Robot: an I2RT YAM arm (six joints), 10 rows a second.
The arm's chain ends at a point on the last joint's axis. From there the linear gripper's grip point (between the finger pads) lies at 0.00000 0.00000 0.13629 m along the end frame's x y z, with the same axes.
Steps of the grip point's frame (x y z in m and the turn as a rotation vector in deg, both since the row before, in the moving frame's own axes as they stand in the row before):
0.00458, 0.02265, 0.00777, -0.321, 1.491, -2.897
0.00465, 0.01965, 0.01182, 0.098, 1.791, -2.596
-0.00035, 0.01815, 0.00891, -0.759, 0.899, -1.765
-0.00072, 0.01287, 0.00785, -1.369, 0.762, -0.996
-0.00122, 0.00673, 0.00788, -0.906, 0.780, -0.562
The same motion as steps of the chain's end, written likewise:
0.00102, 0.02198, 0.00782, -0.321, 1.491, -2.897
0.00040, 0.01998, 0.01189, 0.098, 1.791, -2.596
-0.00252, 0.01638, 0.00894, -0.759, 0.899, -1.765
-0.00256, 0.00963, 0.00790, -1.369, 0.762, -0.996
-0.00309, 0.00458, 0.00791, -0.906, 0.780, -0.562

